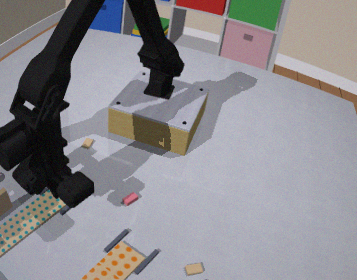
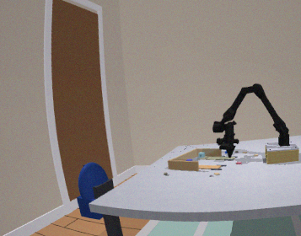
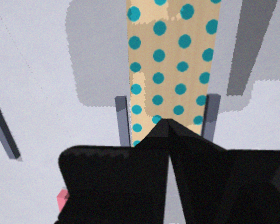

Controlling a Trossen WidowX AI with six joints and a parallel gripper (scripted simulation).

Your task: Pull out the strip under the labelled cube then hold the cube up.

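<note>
My gripper tip is 9 cm short of the dotted strip and 4 cm to the left of it. The rest, counted from my gripper tip: pink block (14 cm to the left, 6 cm behind); then teal cube (19 cm ahead, 9 cm to the right, 1 cm above).
</note>
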